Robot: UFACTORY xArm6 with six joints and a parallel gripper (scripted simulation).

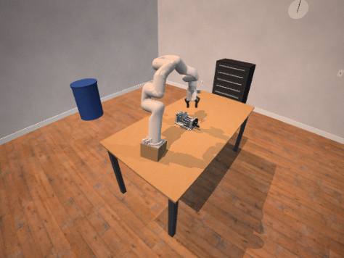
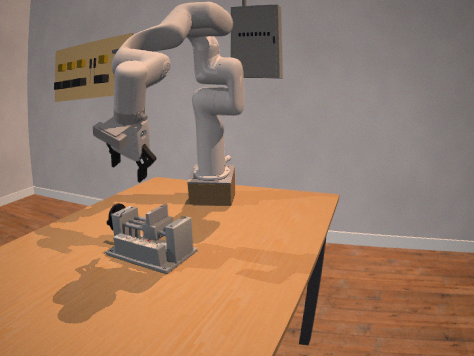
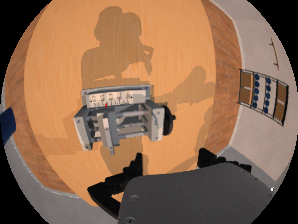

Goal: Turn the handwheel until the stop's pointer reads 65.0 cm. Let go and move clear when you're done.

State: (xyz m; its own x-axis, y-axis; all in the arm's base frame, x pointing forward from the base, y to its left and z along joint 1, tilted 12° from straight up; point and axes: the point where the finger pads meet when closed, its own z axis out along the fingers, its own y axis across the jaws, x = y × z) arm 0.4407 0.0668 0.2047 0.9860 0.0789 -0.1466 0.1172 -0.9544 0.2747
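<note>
The black handwheel is 160 mm below my hand and 70 mm to the right of it. Also, from my hand: grey stop fixture 120 mm below, 80 mm to the left.
</note>
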